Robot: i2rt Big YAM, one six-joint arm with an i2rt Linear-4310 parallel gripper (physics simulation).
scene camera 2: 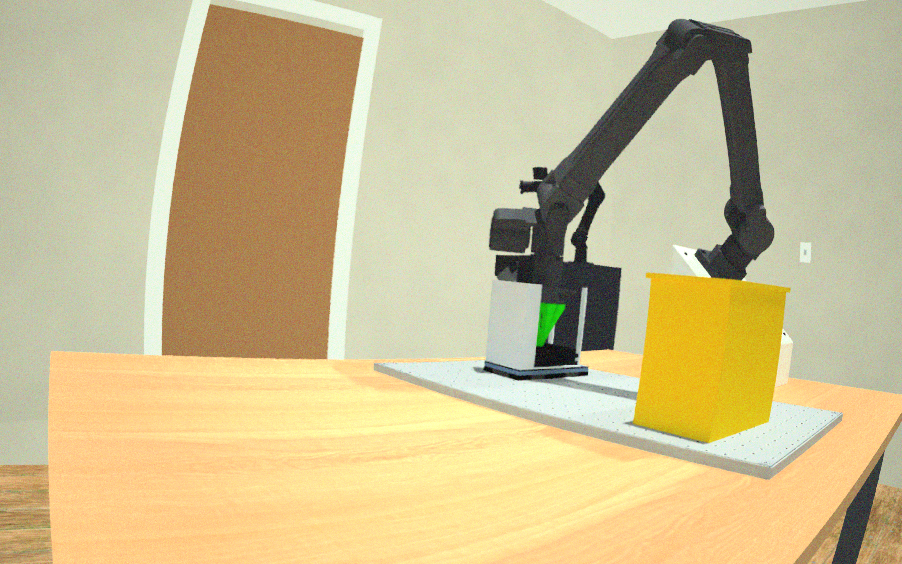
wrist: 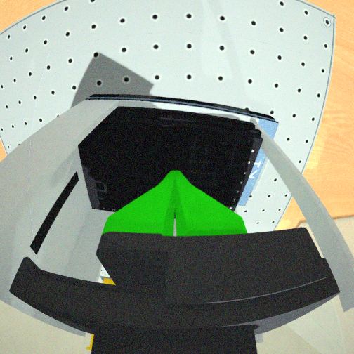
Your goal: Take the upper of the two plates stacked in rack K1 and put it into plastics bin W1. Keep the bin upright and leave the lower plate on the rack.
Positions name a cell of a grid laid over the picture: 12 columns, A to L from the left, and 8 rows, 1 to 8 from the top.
Labels:
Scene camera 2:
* gripper: H5
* plastics bin W1: J5
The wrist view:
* gripper: F5

